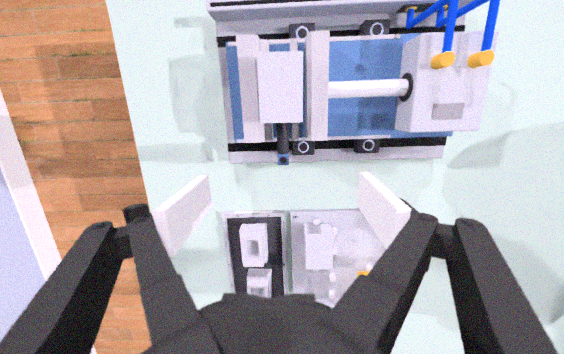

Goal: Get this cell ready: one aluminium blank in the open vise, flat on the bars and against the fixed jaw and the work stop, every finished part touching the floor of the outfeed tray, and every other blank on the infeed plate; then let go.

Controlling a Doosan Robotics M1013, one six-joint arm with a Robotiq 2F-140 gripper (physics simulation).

Note:
I see my gripper (283,189), a white actuator block (457,83), a moving jaw (317,42), an infeed plate (357,244), an outfeed tray (276,235) and a fixed jaw (247,45).

